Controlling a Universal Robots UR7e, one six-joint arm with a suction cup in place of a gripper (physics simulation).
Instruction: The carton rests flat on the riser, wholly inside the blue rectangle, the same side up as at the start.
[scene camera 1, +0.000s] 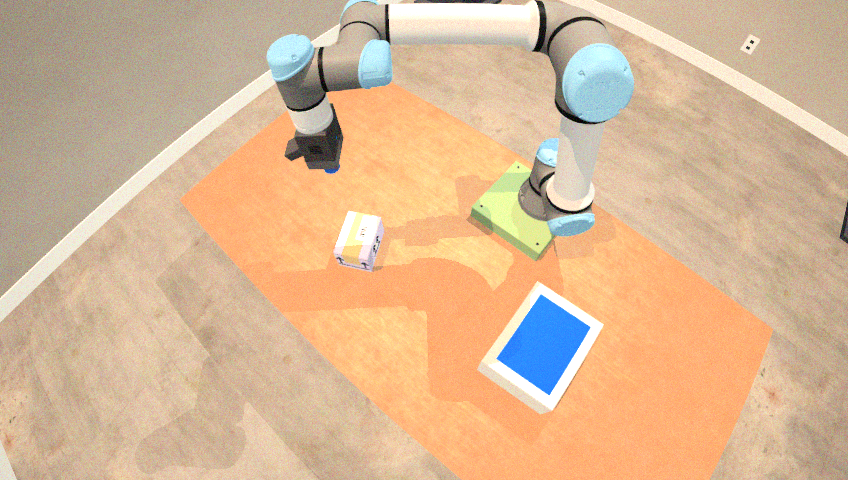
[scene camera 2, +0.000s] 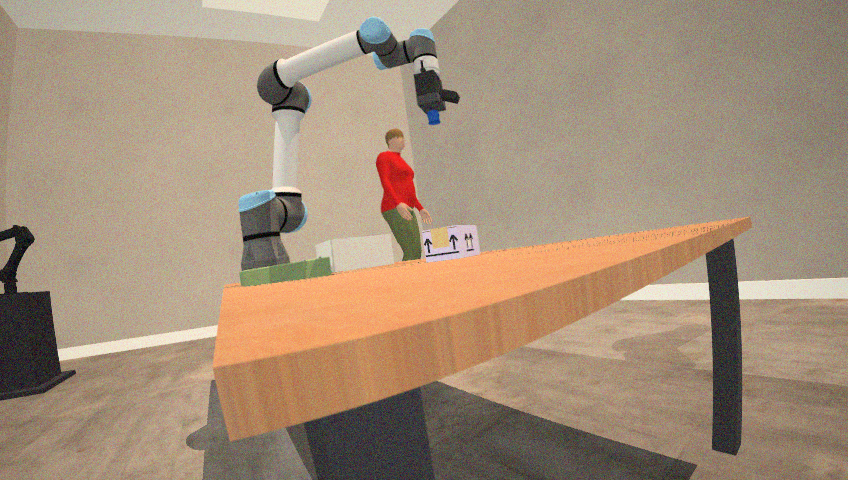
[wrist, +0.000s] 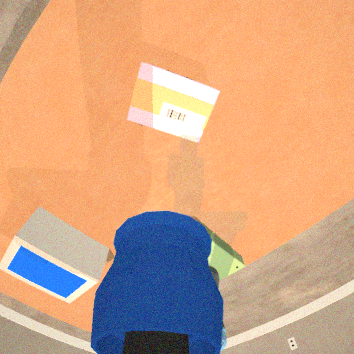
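Pixels of known places: hand, tool point: (scene camera 2: 434, 122) (wrist: 162, 248); arm's base, link origin: (scene camera 1: 542, 200) (scene camera 2: 266, 267).
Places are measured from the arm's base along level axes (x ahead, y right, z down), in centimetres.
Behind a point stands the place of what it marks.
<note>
The carton (scene camera 1: 359, 239) @(x 46.4, y 30.1, z -3.7 cm) (scene camera 2: 451, 242) @(x 41.2, y 37.7, z 0.4 cm) (wrist: 173, 102) @(x 45.9, y 32.2, z -3.8 cm) is a small white and lilac box with a yellow band and a barcode label on top. It stands flat on the table, with its printed arrows pointing up. The riser (scene camera 1: 515, 389) @(x 50.4, y -26.6, z -3.5 cm) (scene camera 2: 357, 253) @(x 35.9, y -15.0, z -1.2 cm) (wrist: 65, 235) @(x 40.2, y -15.3, z 0.4 cm) is a white block with a blue rectangle (scene camera 1: 543, 344) @(x 38.5, y -25.0, z -7.4 cm) (wrist: 46, 271) @(x 38.4, y -23.2, z -7.4 cm) on its top; no carton is on it. My suction gripper (scene camera 1: 332, 169) (scene camera 2: 433, 120) (wrist: 162, 220) is open and holds nothing. It hangs well above the table and the carton, apart from both.
The green base plate (scene camera 1: 505, 228) @(x 15.7, y 2.6, z -0.6 cm) (scene camera 2: 285, 273) @(x 3.5, y 14.9, z 2.5 cm) (wrist: 223, 257) @(x 1.9, y 12.7, z 0.0 cm) under the arm stands between the carton and the riser, set back from both. The wooden table (scene camera 1: 666, 356) @(x 14.9, y -55.8, z 4.6 cm) (scene camera 2: 476, 297) @(x -0.1, y 96.4, z 4.6 cm) bears them all. A person in red (scene camera 2: 397, 178) stands behind the table. A dark pedestal (scene camera 2: 26, 339) stands at the left.
</note>
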